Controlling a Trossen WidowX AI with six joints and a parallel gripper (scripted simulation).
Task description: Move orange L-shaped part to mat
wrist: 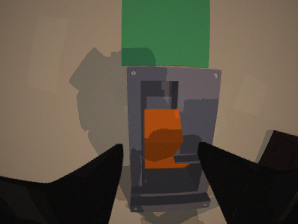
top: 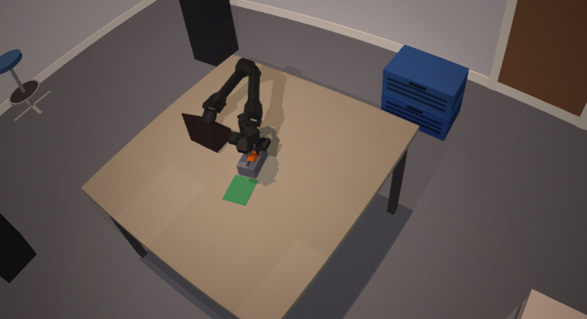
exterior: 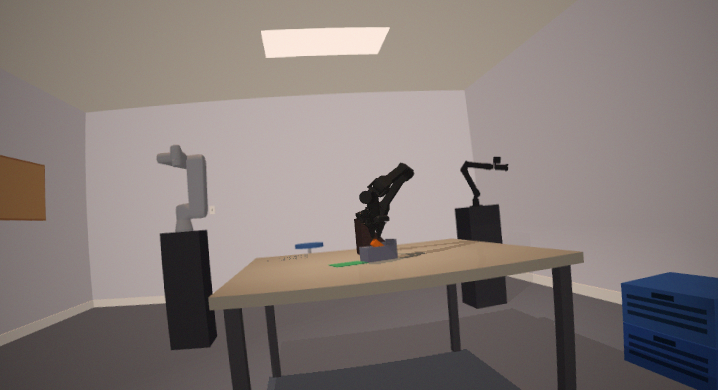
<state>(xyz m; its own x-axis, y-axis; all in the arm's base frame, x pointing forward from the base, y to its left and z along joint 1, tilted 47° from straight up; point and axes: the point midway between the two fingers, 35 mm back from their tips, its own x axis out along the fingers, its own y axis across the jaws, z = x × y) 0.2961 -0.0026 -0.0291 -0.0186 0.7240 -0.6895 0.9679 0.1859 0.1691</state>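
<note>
Right now my gripper tip is 3 cm past the orange L-shaped part, 3 cm to the right of it and 6 cm above it. The rest, counted from my gripper tip: green mat (2 cm ahead, 14 cm to the right, 12 cm below).
</note>
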